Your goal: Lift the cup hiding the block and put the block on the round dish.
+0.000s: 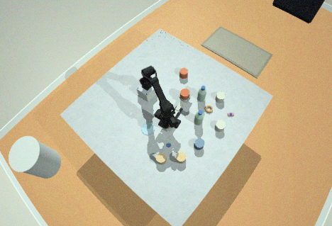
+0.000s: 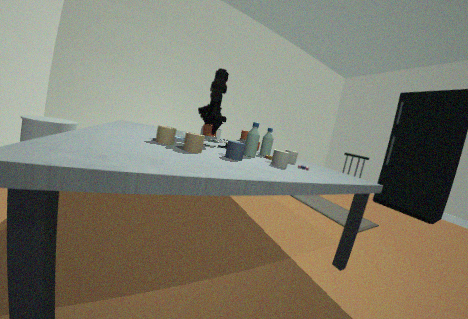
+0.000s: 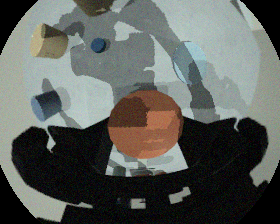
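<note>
My gripper tip is 11 cm past the round pale blue dish, 11 cm to the left of it and 6 cm above it. Also, from my gripper tip: small blue piece 10 cm ahead, 11 cm to the right, 6 cm below; block 1 cm below; blue cup 28 cm ahead, 1 cm to the left, 3 cm below.
</note>
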